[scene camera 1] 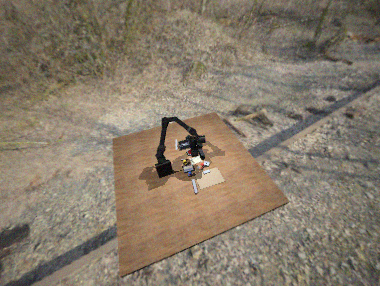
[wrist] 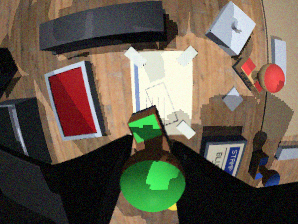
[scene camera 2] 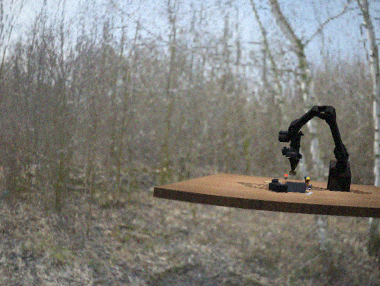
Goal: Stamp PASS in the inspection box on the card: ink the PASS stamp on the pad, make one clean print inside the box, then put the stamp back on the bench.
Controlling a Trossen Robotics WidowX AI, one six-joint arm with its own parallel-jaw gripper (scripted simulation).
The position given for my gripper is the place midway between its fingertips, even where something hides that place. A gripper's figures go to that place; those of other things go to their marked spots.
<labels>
My gripper [wrist: 152,145]: 10 cm from the lens. A green-knobbed stamp [wrist: 153,178] is 6 cm from the lens. A red-knobbed stamp [wrist: 270,77] is 16 cm from the lens. A card [wrist: 164,79] is 18 cm from the lens. The marked spots on the green-knobbed stamp and the card are 14 cm apart.
</labels>
